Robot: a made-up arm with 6 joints.
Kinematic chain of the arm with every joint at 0, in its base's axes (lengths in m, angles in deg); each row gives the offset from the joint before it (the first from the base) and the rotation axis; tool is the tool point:
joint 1: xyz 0 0 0.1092 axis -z
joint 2: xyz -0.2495 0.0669 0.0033 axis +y
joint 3: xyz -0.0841 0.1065 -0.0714 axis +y
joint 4: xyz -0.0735 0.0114 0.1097 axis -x
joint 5: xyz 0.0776 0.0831 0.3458 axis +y
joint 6: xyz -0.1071 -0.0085 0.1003 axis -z
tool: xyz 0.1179 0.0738 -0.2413
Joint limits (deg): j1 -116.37..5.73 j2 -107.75..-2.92 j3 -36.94..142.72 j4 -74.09..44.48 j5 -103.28..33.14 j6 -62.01..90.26
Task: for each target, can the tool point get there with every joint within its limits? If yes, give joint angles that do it. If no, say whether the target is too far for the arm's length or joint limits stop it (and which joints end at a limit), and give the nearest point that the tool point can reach.
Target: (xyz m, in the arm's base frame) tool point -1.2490 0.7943 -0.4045
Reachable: no: too far | nearest point -0.6671 0.4242 -0.1074 | short by 0.751 m
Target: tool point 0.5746 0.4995 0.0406
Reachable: no: joint limits stop it (at a limit: joint 1, joint 3, joint 5) | nearest point 0.3163 0.3833 0.0635 | short by 0.284 m
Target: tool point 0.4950 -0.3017 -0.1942
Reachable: no: joint limits stop it (at a limit: joint 1, joint 2, joint 3, joint 4, joint 5) | nearest point 0.3590 -0.3271 -0.1314 | short by 0.152 m
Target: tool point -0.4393 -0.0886 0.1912
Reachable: yes | joints -77.99 -18.57 57.66 30.02 11.16 2.48
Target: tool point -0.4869 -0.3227 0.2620
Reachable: yes | joints -70.30 -63.19 29.11 -9.51 4.50 -34.47
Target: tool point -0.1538 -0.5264 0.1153
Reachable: yes | joints -103.81 -85.73 14.54 5.09 16.96 32.85
